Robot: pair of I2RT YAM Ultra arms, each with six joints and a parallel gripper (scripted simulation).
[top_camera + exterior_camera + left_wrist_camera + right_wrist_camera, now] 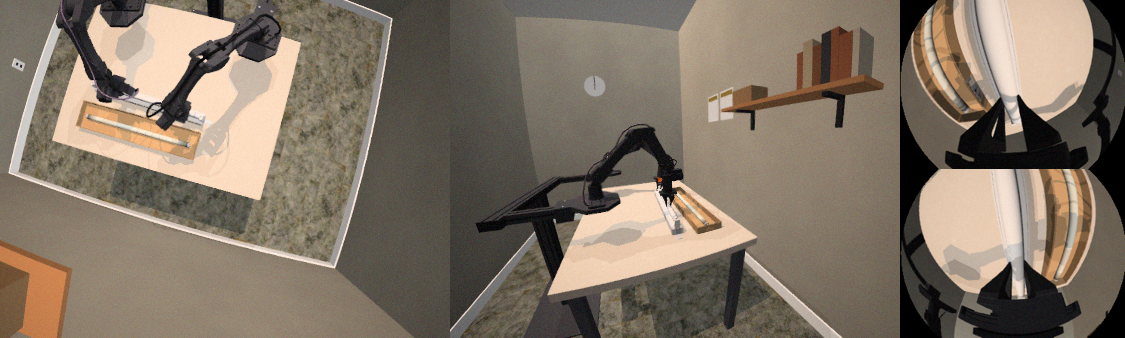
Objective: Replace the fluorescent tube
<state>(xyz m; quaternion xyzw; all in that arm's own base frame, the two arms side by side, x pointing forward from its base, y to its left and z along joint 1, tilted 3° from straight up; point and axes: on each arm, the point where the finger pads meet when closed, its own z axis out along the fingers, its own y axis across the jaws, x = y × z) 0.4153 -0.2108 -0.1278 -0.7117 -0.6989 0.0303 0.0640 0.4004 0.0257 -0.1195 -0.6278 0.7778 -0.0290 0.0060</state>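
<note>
The LED tube is 10 mm ahead of my right hand, 120 mm to the left of it and 10 mm below it. The rest, counted from my right hand: carton 160 mm ahead, 100 mm to the left, 60 mm below; light fixture 10 mm ahead, 120 mm to the left, 30 mm below; old fluorescent tube 160 mm ahead, 100 mm to the left, 70 mm below.
</note>
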